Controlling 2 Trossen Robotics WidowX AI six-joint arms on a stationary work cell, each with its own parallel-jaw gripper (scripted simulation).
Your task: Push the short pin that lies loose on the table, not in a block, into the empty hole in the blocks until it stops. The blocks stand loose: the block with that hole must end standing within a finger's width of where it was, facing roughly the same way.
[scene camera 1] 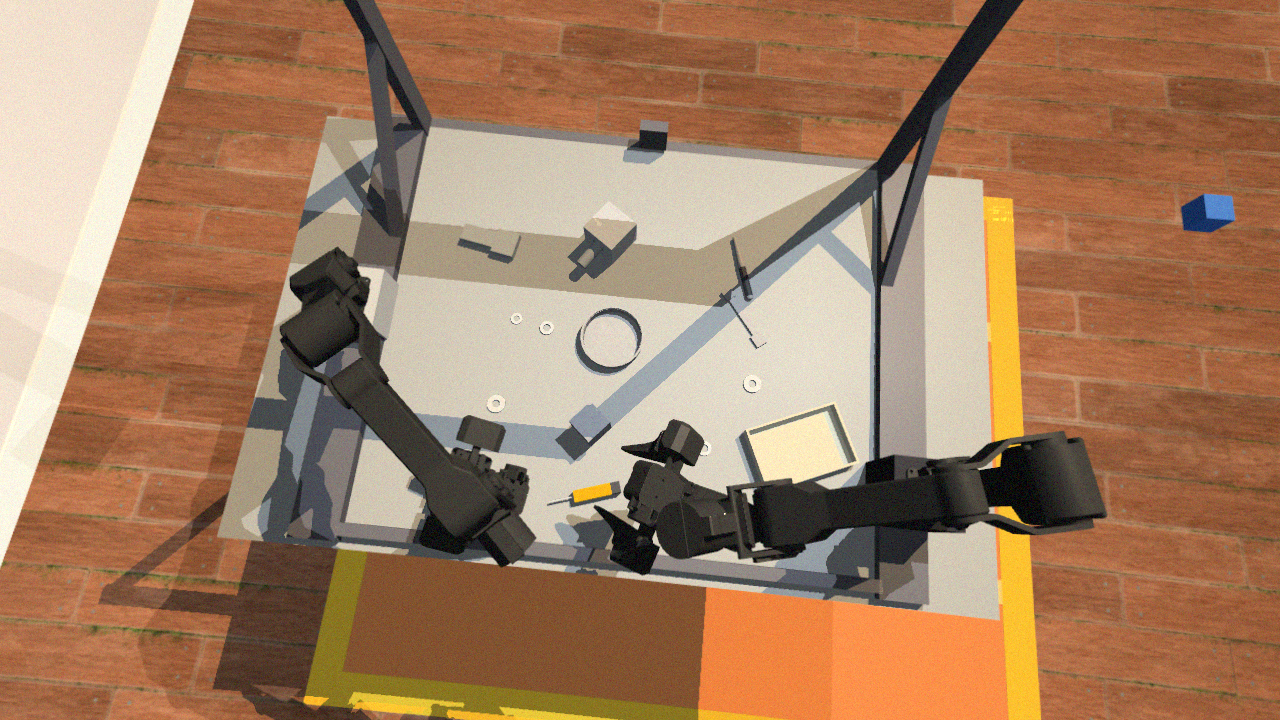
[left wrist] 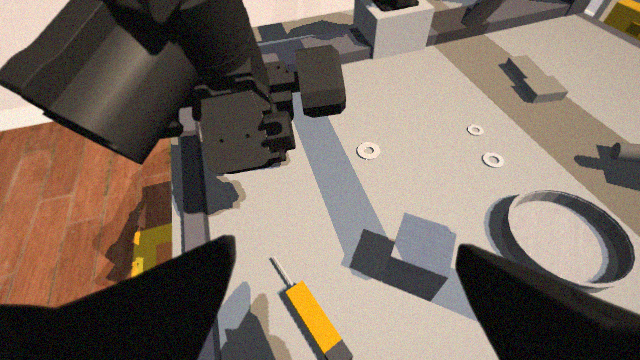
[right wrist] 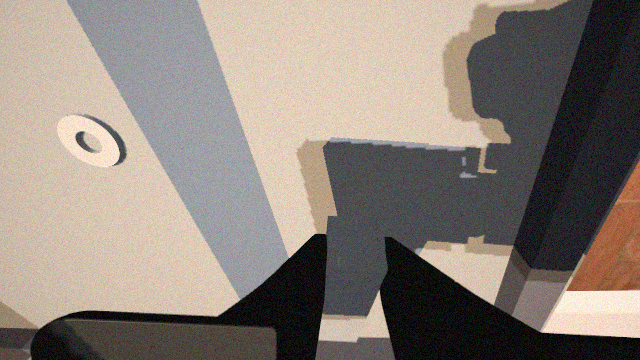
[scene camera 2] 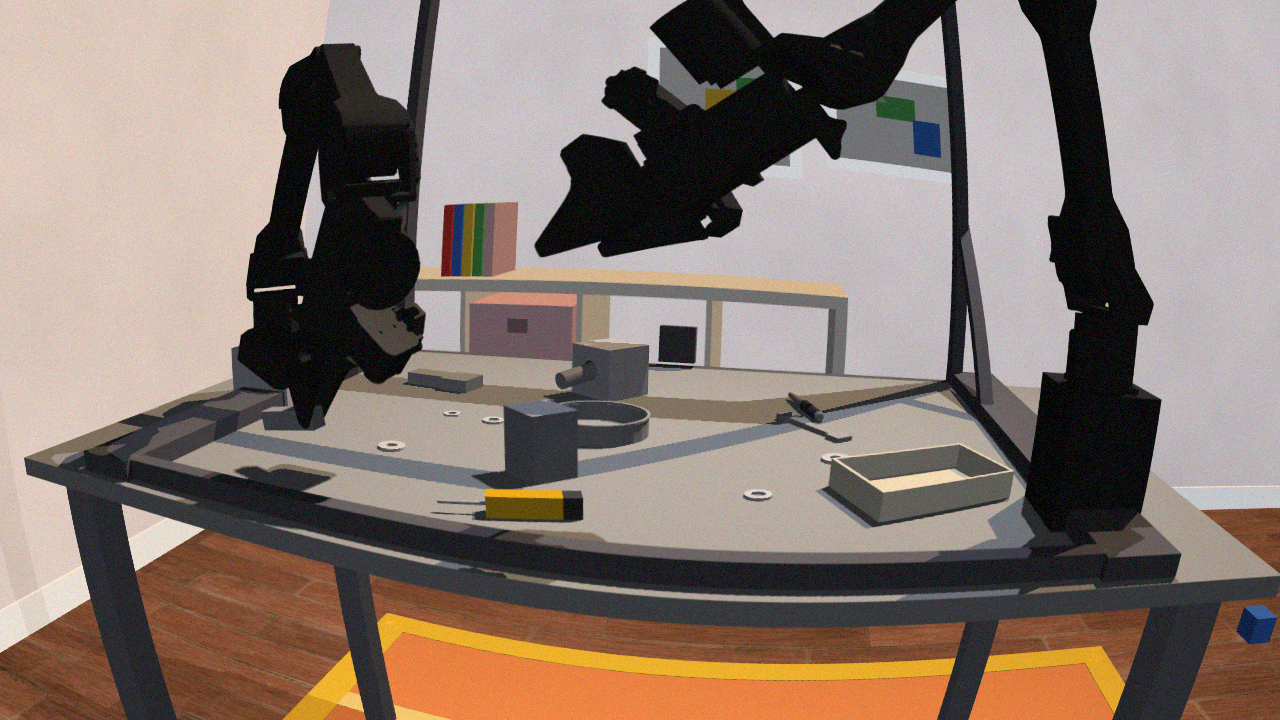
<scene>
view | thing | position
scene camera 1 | my left gripper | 609,477
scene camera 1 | my right gripper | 459,478
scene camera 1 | grey block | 589,422
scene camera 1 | tray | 810,442
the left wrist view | my left gripper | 345,250
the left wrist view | my right gripper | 262,132
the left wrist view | grey block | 420,263
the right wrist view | my right gripper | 351,247
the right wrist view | grey pin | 356,264
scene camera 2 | my left gripper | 570,251
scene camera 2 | my right gripper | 310,423
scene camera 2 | grey block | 622,366
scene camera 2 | yellow screwdriver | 507,504
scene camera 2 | grey pin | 275,418
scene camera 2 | tray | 920,473
</scene>
